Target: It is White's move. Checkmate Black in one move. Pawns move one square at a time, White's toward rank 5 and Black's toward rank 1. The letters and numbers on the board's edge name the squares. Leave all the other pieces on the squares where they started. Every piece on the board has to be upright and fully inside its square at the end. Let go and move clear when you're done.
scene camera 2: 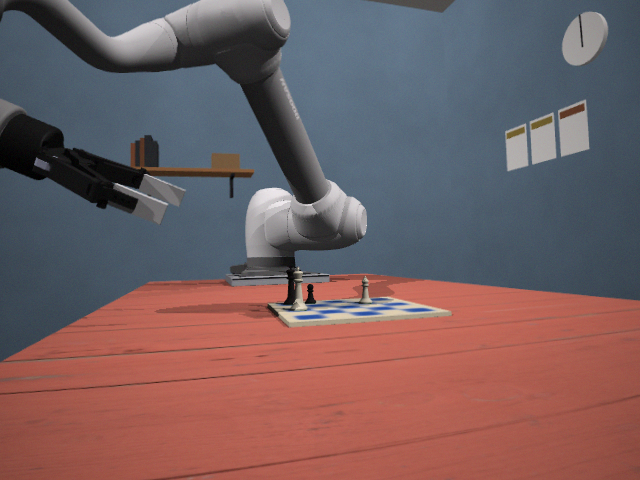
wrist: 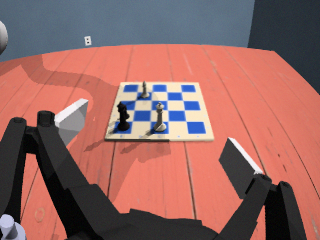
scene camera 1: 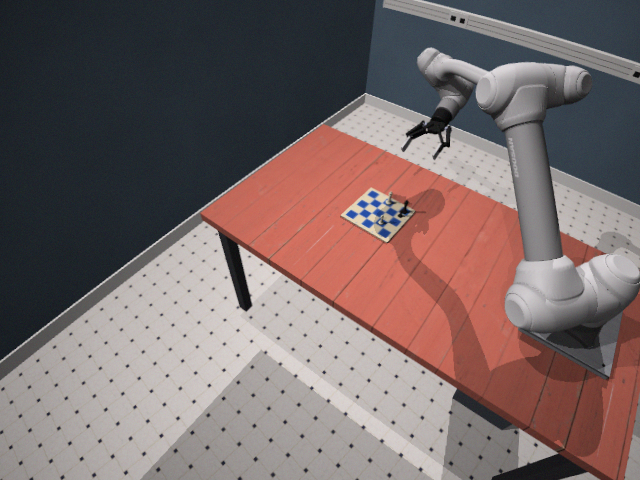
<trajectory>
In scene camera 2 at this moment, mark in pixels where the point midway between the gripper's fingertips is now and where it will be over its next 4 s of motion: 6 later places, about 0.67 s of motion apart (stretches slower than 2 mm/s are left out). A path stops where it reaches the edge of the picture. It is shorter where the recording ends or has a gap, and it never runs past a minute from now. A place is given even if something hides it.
The gripper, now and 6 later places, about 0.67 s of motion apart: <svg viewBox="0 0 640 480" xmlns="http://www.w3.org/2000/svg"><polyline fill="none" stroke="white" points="174,205 304,206 363,207 363,220 363,238 363,244 364,261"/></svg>
</trajectory>
